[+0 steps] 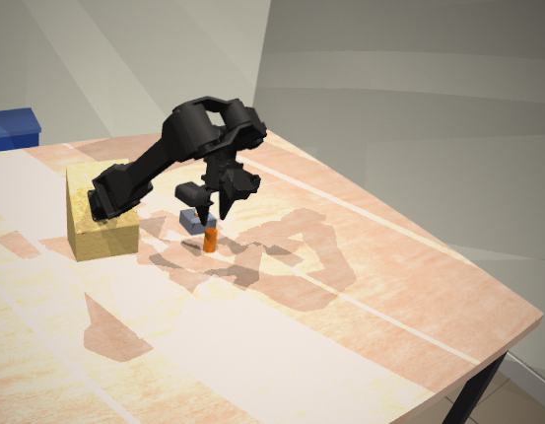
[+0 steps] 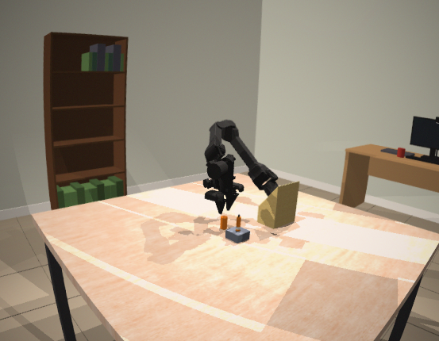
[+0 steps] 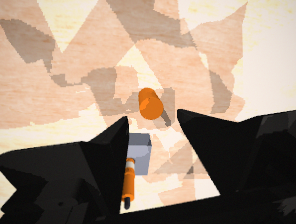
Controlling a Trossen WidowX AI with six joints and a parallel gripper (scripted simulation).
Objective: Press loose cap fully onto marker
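The orange cap lies 4 cm below my gripper tip. Round my gripper tip: orange marker 10 cm to the left, 2 cm ahead.
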